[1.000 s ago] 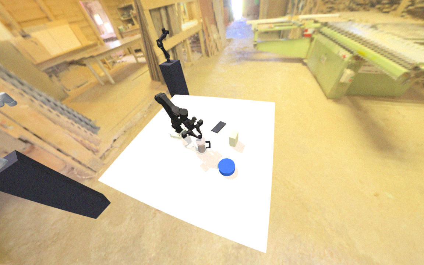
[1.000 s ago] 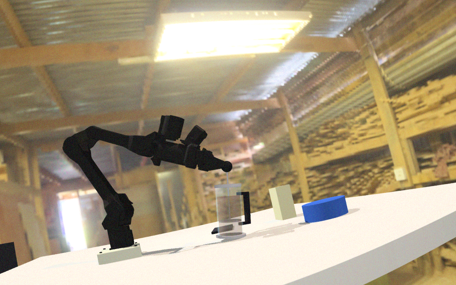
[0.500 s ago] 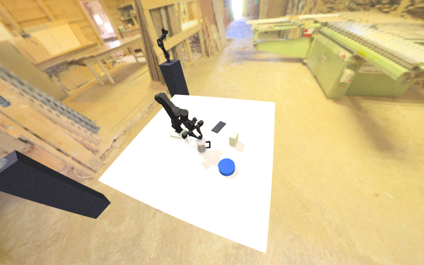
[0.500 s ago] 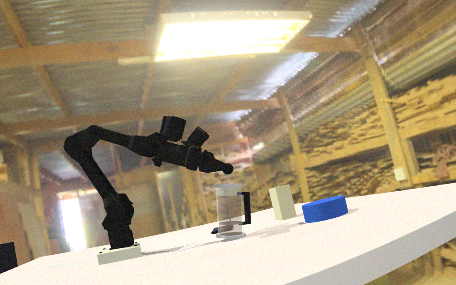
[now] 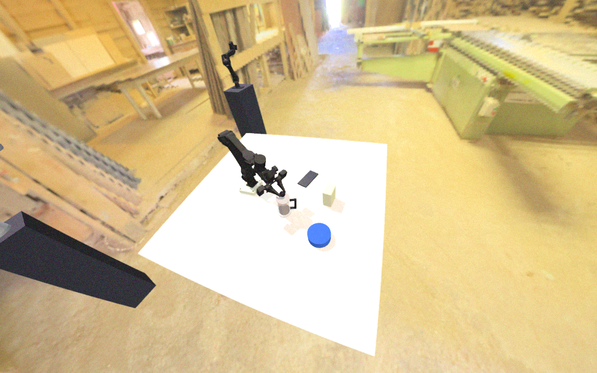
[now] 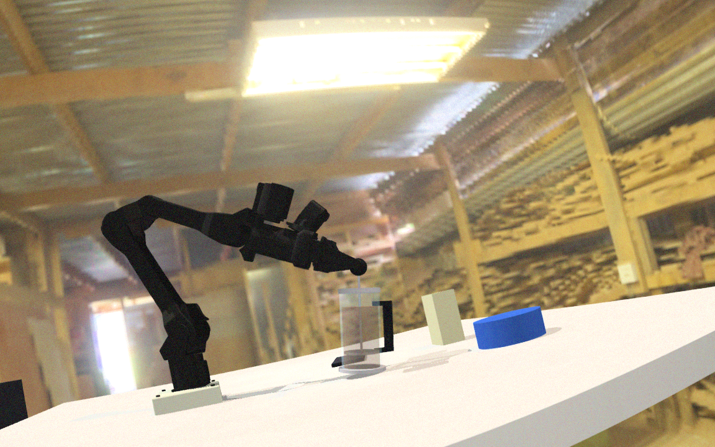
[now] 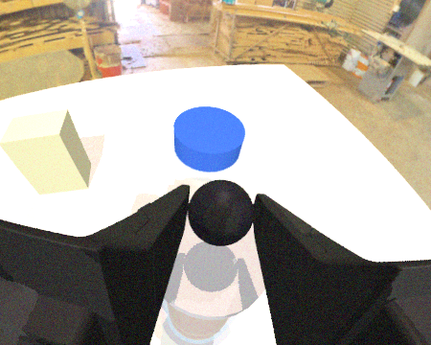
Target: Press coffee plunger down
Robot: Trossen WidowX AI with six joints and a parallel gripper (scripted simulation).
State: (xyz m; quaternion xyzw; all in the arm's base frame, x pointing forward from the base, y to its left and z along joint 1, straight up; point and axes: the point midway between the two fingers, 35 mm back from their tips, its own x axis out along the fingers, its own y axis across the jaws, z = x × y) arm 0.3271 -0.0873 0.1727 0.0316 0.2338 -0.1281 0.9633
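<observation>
The glass coffee press is 9 cm below my gripper tip, 1 cm to the left of it and 1 cm behind it. Also, from my gripper tip: cream block (19 cm to the left, 17 cm ahead, 13 cm below); then dark flat slab (31 cm to the left, 18 cm below, 4 cm behind).
</observation>
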